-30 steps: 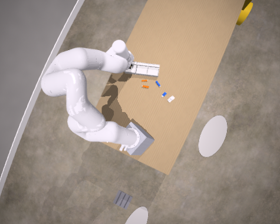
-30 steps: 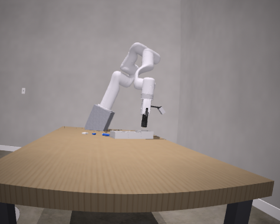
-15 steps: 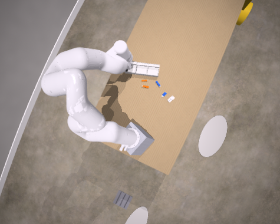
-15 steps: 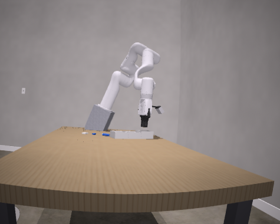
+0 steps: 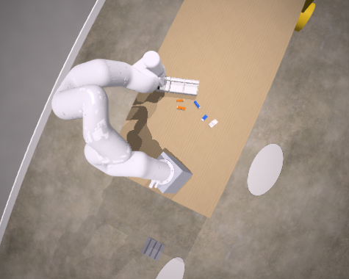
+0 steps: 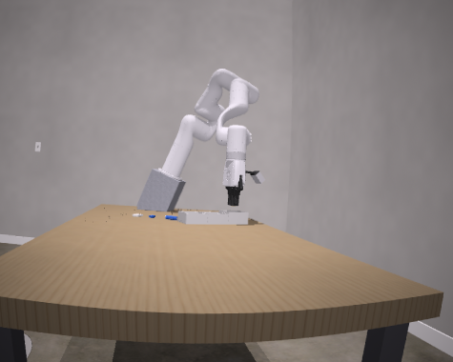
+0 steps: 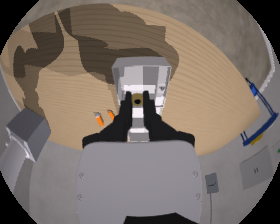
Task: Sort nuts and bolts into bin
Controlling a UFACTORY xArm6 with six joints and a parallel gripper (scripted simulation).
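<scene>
My gripper is now 80 mm to the left of the bin, 70 mm above it and 30 mm short of it. The rest, counted from my hand: long blue stick 230 mm to the right, 80 mm below, 20 mm behind; blue usb stick 310 mm to the right, 80 mm below, 80 mm behind; brass-coloured fastener 20 mm below.
</scene>
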